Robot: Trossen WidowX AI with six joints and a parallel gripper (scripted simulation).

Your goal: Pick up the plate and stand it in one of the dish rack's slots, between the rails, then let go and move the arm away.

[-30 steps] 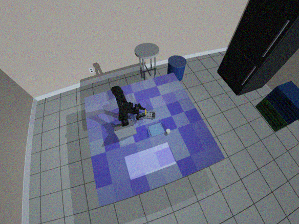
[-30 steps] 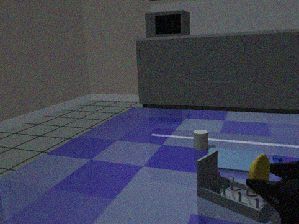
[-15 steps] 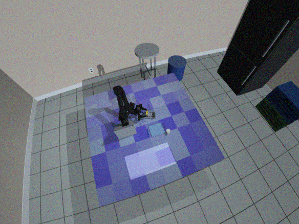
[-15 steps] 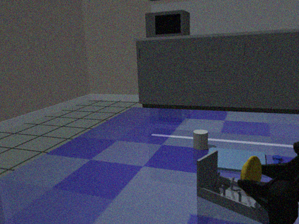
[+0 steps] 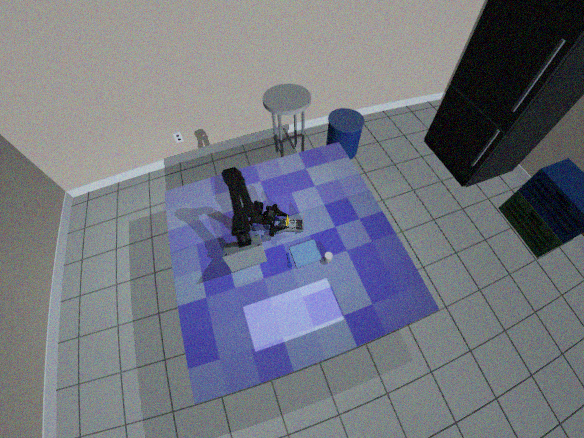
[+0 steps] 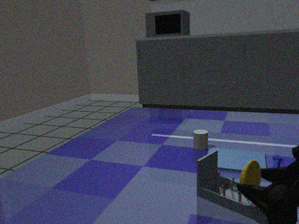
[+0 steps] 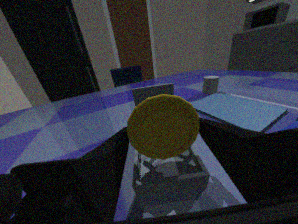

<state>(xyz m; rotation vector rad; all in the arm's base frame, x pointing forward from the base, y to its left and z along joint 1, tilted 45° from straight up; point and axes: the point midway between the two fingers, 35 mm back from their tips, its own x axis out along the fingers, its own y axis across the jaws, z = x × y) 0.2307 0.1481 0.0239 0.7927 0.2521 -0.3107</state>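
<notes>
The yellow plate is 10 mm behind my gripper tip. The rest, counted from my gripper tip: blue spoon 220 mm to the right, 60 mm behind, 50 mm below; then grey dish rack 30 mm below, 20 mm ahead, 10 mm to the right.
</notes>
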